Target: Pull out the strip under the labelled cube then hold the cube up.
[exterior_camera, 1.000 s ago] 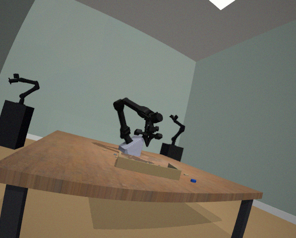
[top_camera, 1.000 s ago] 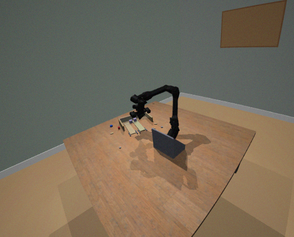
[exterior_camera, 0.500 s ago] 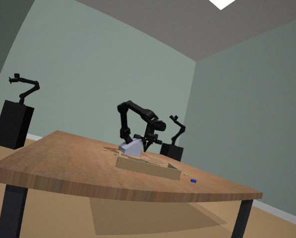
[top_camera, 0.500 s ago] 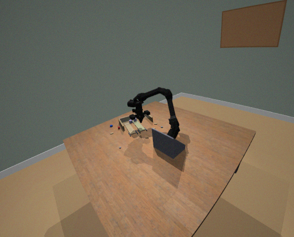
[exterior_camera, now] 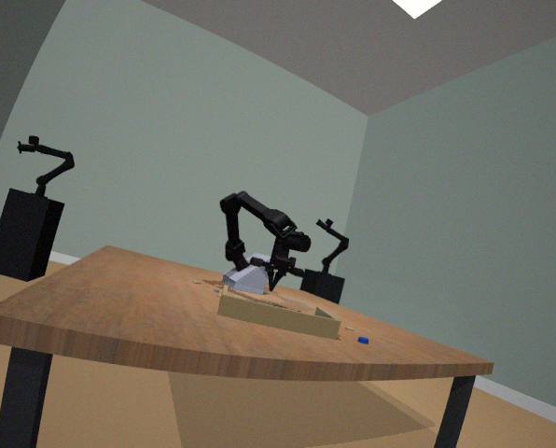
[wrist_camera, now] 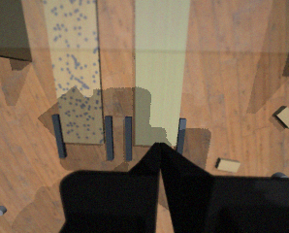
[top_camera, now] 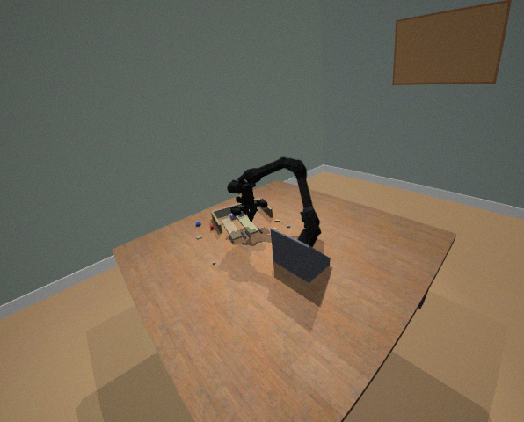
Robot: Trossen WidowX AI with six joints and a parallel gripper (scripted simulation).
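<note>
The small tan block lies 7 cm behind my gripper tip, 9 cm to the right of it and 6 cm below it. From my gripper tip the other things lie so: red piece (18 cm ahead, 16 cm to the left, 5 cm below); small blue piece (29 cm ahead, 20 cm to the left, 5 cm below).
</note>
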